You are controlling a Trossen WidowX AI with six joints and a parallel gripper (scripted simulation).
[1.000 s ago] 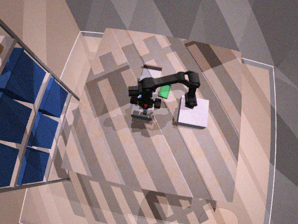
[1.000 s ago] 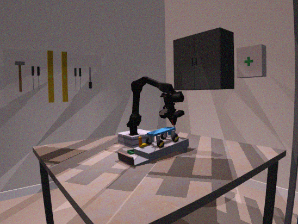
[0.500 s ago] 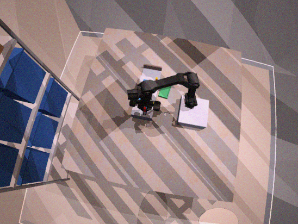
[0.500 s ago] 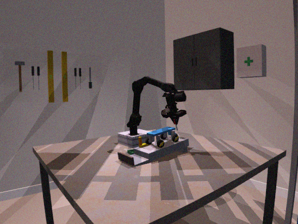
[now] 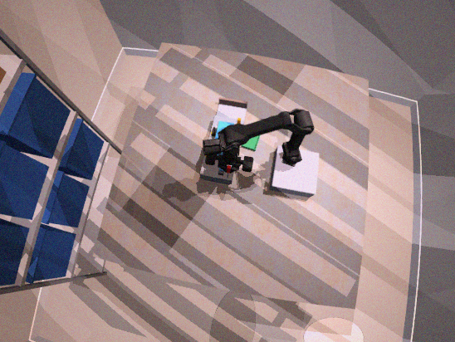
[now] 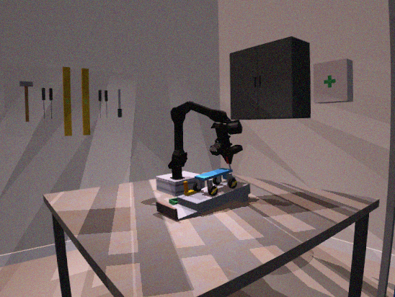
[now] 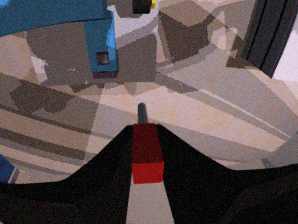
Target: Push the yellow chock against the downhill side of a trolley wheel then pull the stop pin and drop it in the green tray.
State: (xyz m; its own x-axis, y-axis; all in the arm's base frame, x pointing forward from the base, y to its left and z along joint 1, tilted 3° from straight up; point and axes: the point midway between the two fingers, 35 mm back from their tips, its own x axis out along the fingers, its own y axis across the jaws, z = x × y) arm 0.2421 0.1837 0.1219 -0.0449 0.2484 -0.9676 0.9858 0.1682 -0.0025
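The green tray is 250 mm to the right of my gripper tip, 190 mm below it and 30 mm behind it. Round my gripper tip: grey ramp: 140 mm to the right, 130 mm below, 80 mm ahead; red-headed stop pin: right at my gripper tip; blue trolley: 140 mm to the right, 80 mm ahead, 70 mm below.
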